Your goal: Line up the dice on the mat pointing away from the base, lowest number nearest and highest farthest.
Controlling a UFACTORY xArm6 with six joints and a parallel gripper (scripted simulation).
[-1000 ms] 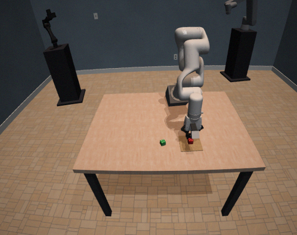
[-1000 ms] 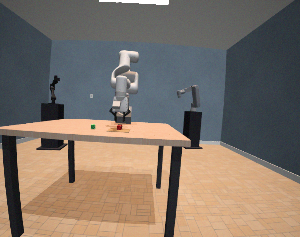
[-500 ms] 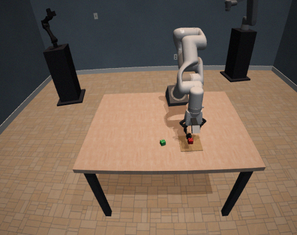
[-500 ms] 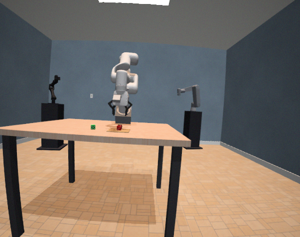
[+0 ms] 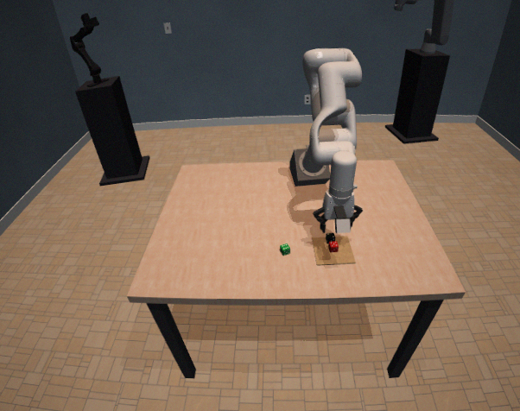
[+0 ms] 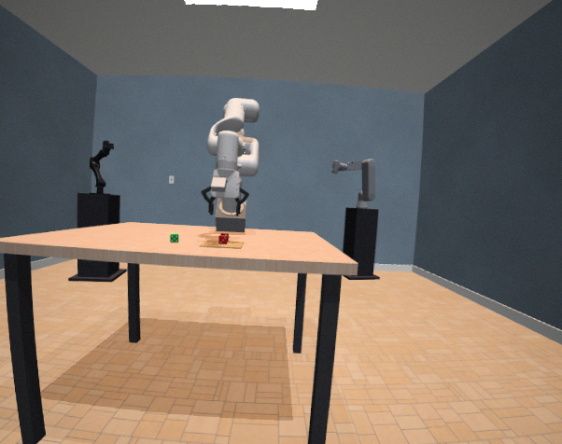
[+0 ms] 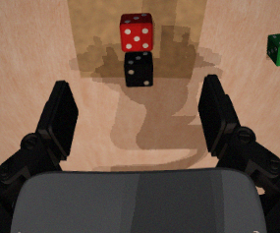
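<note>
My gripper is now 180 mm to the left of the green die, 100 mm above it and 30 mm past it. From my hand the other things lie so: black die: 100 mm below, 50 mm behind; then tan mat: 110 mm below; then red die: 100 mm below.
</note>
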